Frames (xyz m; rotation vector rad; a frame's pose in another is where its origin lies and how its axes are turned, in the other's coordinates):
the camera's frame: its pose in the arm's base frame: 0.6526 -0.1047 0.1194 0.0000 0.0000 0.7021
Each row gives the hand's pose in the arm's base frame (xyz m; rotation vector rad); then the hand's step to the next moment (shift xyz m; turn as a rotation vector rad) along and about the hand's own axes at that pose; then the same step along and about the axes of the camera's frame.
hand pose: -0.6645 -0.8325 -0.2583 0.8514 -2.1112 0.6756
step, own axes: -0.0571 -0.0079 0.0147 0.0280 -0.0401 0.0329
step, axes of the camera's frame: 0.0245 -0.0142 -0.0523 -0.0364 -0.0452 0.0106
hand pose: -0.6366 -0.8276 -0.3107 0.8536 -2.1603 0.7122
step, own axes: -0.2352 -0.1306 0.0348 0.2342 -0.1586 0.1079
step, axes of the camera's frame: 0.1457 -0.1526 -0.1705 -0.2066 -0.1634 0.1493
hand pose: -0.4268 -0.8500 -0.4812 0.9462 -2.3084 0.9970
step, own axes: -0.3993 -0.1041 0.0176 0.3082 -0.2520 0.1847
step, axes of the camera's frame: 0.3226 -0.1438 -0.2141 -0.2867 -0.2734 0.1887
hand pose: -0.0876 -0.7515 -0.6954 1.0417 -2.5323 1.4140
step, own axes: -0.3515 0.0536 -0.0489 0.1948 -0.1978 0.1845
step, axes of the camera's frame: 0.3294 0.0385 -0.1373 -0.1932 -0.2491 0.1084
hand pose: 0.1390 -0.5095 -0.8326 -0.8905 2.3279 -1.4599
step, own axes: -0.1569 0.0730 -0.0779 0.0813 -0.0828 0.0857
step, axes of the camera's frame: 0.1566 0.0976 -0.0444 -0.0813 -0.1117 0.0414
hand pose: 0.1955 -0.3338 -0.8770 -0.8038 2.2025 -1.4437
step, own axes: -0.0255 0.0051 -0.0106 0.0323 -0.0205 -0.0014
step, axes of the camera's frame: 0.0255 0.0118 -0.0003 -0.0324 -0.0069 0.0191
